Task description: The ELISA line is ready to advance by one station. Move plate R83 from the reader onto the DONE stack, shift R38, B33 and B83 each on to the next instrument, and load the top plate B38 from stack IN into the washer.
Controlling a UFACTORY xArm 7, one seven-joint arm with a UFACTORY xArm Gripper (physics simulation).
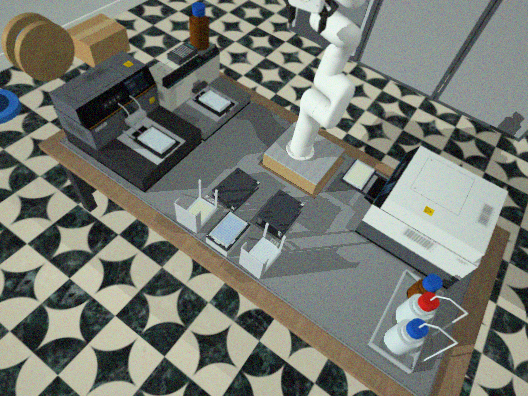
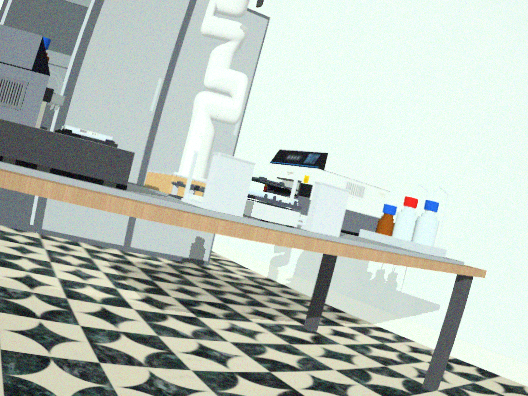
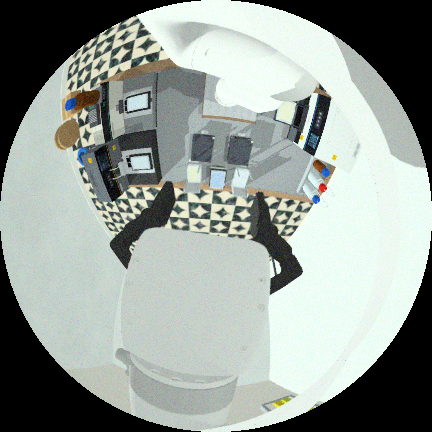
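Where they show: gripper, between the fingertips: [image 1: 306,26] [image 2: 246,3] [image 3: 212,194]; arm's base, origin of its link: [image 1: 300,150].
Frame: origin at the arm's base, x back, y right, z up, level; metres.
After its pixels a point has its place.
Note:
My gripper [image 1: 307,24] @(z 0.629, x -0.152, y 0.020 m) [image 3: 212,194] @(z 0.629, x -0.152, y 0.020 m) is open and empty, high above the table. A yellowish plate [image 1: 359,174] @(z 0.070, x 0.019, y -0.281 m) [image 3: 286,112] @(z 0.075, x 0.011, y -0.282 m) lies on the carrier of the white reader [image 1: 450,195] @(z 0.208, x 0.054, y -0.594 m). A pale plate [image 1: 158,140] @(z 0.047, x -0.438, y 0.418 m) [image 3: 140,162] @(z 0.047, x -0.437, y 0.421 m) sits on the dark tubed instrument [image 1: 102,92] @(z 0.207, x -0.515, y 0.617 m); another pale plate [image 1: 214,101] @(z 0.018, x -0.077, y 0.461 m) [image 3: 137,102] @(z 0.019, x -0.071, y 0.458 m) sits on the grey-white instrument at the back left. In front, a left stack holder [image 2: 230,185] @(z 0.002, x -0.595, y 0.086 m) holds a yellowish plate [image 3: 194,173] @(z -0.047, x -0.525, y 0.089 m) and a right one [image 2: 327,210] @(z 0.000, x -0.561, y -0.202 m) a whitish plate [image 3: 241,178] @(z -0.031, x -0.486, y -0.214 m). A bluish plate [image 1: 228,229] @(z 0.000, x -0.515, y -0.059 m) [image 3: 217,179] @(z -0.002, x -0.513, y -0.061 m) lies between them. Plate labels are unreadable.
Two dark flat pads [image 1: 233,188] @(z -0.021, x -0.354, y 0.069 m) [image 1: 280,212] @(z -0.002, x -0.315, y -0.148 m) lie behind the stack holders. The arm's base block [image 1: 280,169] @(z -0.037, x -0.122, y 0.005 m) stands behind them. A bottle tray [image 1: 388,308] @(z -0.058, x -0.314, y -0.670 m) [image 2: 425,247] @(z -0.040, x -0.473, y -0.691 m) with a brown and two white bottles stands at the right. A tall brown bottle [image 1: 199,31] @(z 0.261, x -0.010, y 0.624 m) stands on the back-left instrument.

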